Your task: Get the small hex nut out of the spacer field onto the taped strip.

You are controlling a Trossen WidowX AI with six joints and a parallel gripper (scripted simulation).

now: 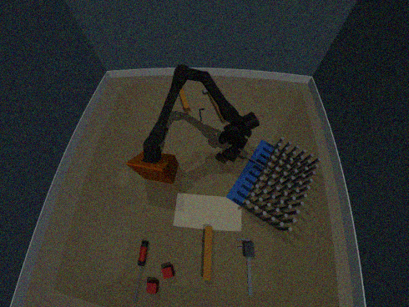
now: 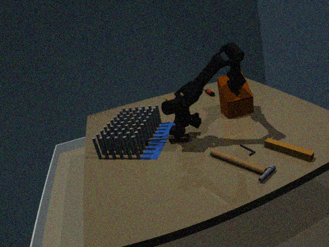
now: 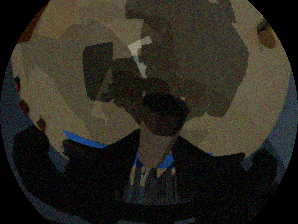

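My gripper tip is now 9 cm short of the hook tool and 4 cm to the left of it. Round my gripper tip: blue taped strip (8 cm to the right, 8 cm ahead, 1 cm below); hex key (25 cm behind, 24 cm to the left, 1 cm below).
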